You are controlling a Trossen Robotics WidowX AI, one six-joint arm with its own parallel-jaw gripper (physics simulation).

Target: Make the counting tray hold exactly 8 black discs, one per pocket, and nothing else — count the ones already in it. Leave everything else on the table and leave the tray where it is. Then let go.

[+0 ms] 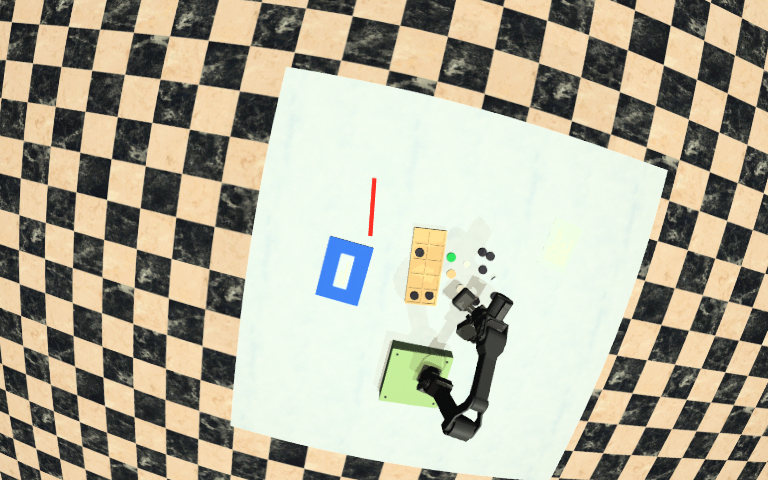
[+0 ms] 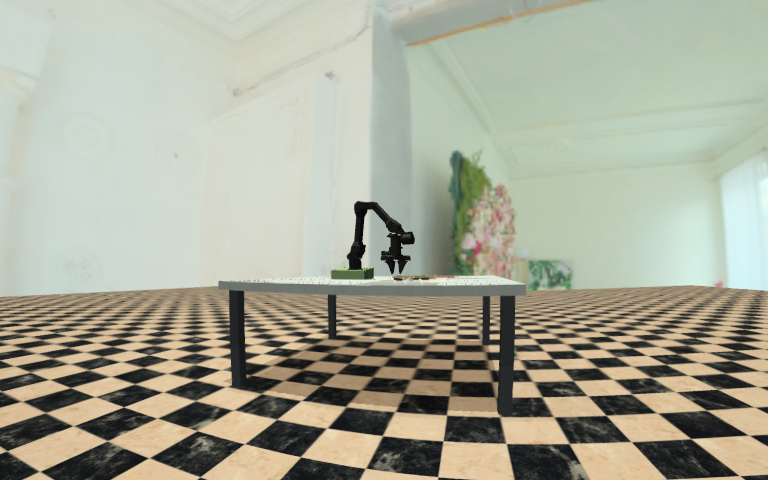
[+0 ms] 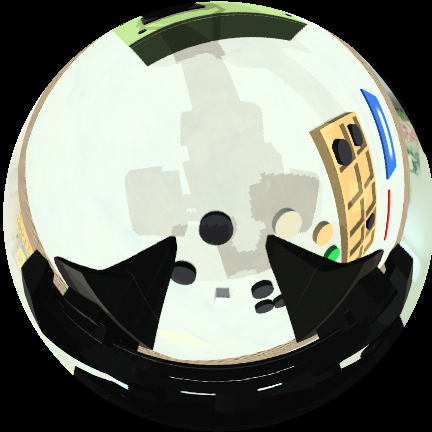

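The tan counting tray (image 1: 433,237) (image 3: 356,175) has two rows of pockets. Two black discs (image 1: 414,295) (image 3: 343,152) sit side by side in its end pockets nearest the arm base, and another black disc (image 1: 419,252) (image 3: 370,221) sits farther along the row away from the loose discs. My gripper (image 2: 396,272) (image 3: 221,241) is open and empty, pointing down above the table to one side of the tray. A loose black disc (image 3: 216,228) shows below, near the gap between the fingertips. Another black disc (image 3: 183,272) is beside the left finger; three more (image 1: 482,269) (image 3: 262,289) lie grouped farther out.
Loose cream (image 3: 287,223), tan (image 1: 450,273) (image 3: 323,233) and green (image 1: 450,256) (image 3: 332,253) discs lie near the tray, with a small grey-white block (image 3: 222,295). A blue frame (image 1: 322,277) (image 3: 392,169), red stick (image 1: 372,206), pale yellow pad (image 1: 560,243) and green base block (image 1: 396,379) are around.
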